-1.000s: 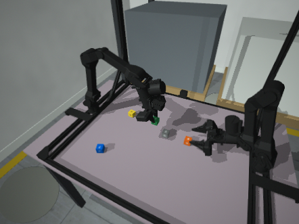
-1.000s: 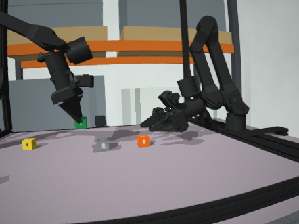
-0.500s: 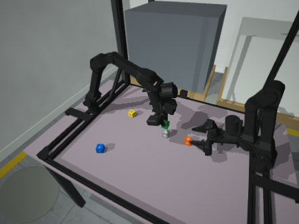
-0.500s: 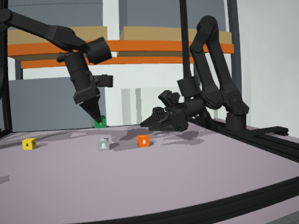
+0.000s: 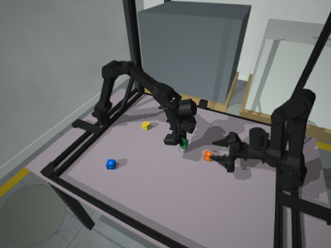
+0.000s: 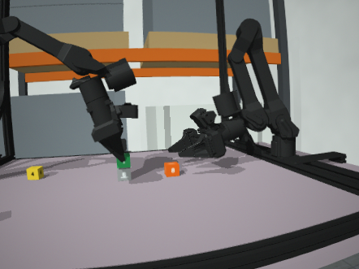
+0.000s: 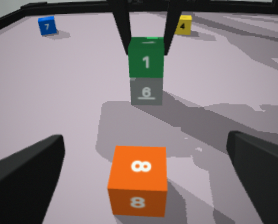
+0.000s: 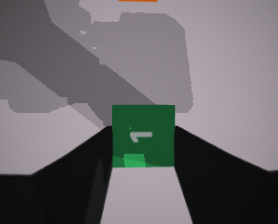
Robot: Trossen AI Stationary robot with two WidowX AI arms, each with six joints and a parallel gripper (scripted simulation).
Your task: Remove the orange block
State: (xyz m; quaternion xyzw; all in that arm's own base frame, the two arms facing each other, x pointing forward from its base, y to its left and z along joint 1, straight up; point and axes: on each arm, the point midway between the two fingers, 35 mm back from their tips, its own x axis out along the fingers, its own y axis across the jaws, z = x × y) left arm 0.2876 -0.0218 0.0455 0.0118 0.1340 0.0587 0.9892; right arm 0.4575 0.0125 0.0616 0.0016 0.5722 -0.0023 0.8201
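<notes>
Right now the green block showing 1 is 30 mm below my right hand and 10 mm to the left of it. From my right hand the other things lie so: yellow block (230 mm to the right, 70 mm below, 60 mm behind); grey block showing 6 (70 mm below, 10 mm to the left); orange block showing 8 (130 mm to the left, 70 mm below).
</notes>
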